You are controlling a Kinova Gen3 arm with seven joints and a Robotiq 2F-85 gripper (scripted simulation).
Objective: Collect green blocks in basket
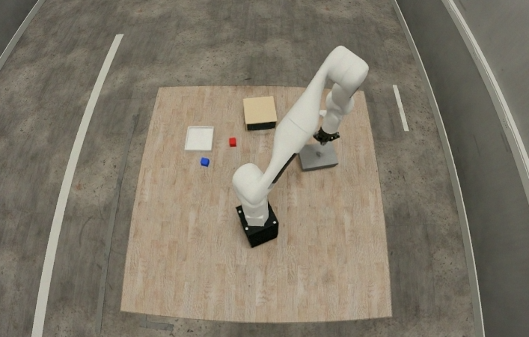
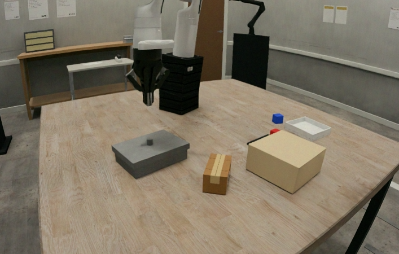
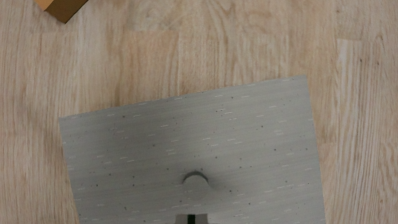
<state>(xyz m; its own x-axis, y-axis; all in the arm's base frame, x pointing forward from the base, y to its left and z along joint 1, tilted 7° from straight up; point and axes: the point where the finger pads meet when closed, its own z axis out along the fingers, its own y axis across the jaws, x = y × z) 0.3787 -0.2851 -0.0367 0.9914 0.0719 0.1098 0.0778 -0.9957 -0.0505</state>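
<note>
Right now my hand is 140 mm above the lid. The rest, counted from my hand: small cardboard box: 190 mm ahead, 110 mm to the left, 150 mm below; then grey metal box: 160 mm below; then drawer: 220 mm ahead, 310 mm to the left, 150 mm below.
</note>
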